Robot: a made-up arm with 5 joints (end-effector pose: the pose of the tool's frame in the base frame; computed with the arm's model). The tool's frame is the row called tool. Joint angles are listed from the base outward.
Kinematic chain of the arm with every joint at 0, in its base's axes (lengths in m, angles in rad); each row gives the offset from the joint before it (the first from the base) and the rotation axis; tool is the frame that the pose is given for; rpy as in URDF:
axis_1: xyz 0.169 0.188 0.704 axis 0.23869 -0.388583 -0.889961
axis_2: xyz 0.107 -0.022 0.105 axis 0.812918 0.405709 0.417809
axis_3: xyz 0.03 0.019 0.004 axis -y
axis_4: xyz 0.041 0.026 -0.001 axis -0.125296 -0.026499 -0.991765
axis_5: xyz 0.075 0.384 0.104 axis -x
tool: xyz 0 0.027 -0.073 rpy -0.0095 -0.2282 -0.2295
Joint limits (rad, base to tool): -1..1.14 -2.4..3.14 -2.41..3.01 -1.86..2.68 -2.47..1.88
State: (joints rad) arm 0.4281 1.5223 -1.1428 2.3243 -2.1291
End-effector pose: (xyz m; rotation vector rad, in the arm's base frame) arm 0.4827 0.4195 0.5276 0.9579 -0.0482 -1.6075
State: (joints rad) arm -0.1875 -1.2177 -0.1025 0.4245 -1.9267
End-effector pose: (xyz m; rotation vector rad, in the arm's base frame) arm 0.7378 0.4949 0.7262 0.9375 -1.0776 -0.2194
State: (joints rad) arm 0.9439 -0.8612 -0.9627 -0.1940 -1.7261
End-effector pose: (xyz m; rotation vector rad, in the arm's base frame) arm 0.7055 0.0629 0.8754 1.6088 -0.6987 -1.6667
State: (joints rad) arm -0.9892 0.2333 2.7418 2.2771 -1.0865
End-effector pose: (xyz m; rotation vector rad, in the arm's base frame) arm 0.3738 -0.1189 0.9303 -2.3873 0.2094 1.3093
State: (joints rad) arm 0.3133 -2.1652 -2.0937 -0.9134 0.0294
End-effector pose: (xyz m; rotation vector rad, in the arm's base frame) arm 0.6895 0.0922 0.8642 0.1736 0.1875 -1.5333
